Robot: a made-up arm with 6 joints.
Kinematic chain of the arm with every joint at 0, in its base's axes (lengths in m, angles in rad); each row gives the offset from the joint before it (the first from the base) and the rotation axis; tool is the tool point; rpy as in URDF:
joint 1: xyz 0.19 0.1 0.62 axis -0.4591 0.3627 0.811
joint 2: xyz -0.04 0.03 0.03 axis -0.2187 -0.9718 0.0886
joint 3: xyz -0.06 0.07 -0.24 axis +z
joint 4: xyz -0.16 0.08 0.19 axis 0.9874 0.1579 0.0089
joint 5: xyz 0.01 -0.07 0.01 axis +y
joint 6: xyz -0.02 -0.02 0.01 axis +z
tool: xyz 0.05 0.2 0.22 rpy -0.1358 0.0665 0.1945
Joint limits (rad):
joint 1: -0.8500..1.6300
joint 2: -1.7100..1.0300
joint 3: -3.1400..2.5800
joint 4: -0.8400..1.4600
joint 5: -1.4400..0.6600
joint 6: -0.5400..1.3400
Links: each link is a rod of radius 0.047 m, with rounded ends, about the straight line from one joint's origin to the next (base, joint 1, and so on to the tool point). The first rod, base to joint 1, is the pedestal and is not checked.
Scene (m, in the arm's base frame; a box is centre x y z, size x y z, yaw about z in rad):
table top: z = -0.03
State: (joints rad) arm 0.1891 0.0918 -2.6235 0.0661 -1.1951 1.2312
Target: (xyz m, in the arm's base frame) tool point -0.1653 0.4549 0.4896
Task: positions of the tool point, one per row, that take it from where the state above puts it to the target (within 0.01 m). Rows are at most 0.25 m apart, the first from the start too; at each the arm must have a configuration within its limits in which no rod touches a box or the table.
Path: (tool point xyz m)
1: 0.3737 0.4795 0.4884
2: 0.2075 0.5448 0.4682
3: 0.0157 0.5379 0.4635
4: -0.1653 0.4549 0.4896

